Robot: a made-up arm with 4 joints.
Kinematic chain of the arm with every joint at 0, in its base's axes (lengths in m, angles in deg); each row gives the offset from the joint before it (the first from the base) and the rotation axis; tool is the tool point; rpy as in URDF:
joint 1: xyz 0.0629 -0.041 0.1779 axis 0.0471 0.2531 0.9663
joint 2: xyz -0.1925 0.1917 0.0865 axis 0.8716 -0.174 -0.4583
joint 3: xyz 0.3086 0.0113 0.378 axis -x
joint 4: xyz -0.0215 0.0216 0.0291 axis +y
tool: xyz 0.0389 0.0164 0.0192 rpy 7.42 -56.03 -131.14
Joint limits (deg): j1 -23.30..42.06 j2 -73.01..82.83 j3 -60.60..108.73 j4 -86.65..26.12
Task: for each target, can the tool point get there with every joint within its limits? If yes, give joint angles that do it. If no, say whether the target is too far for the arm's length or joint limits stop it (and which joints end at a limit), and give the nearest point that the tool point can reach.
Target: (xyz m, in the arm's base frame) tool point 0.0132 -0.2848 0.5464
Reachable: yes | joints 3.05 63.30 20.91 -41.77
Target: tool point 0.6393 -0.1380 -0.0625
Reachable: no: joint limits stop it (at a limit: joint 1, joint 2, joint 3, joint 4) | nearest point 0.1887 -0.2984 0.3213 | short by 0.613 m
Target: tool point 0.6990 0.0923 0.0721
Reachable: no: joint limits stop it (at a limit: joint 1, joint 3) | nearest point 0.3295 0.4812 0.3165 | short by 0.589 m
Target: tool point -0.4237 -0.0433 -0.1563
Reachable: no: joint limits stop it (at a limit: joint 1, joint 2, joint 3, joint 4) | nearest point -0.2793 -0.2515 0.3015 | short by 0.523 m
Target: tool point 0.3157 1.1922 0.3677
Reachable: no: too far | nearest point 0.2048 0.6516 0.3033 | short by 0.556 m
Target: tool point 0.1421 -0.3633 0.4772
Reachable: yes | joints 28.92 69.17 -17.22 -39.28
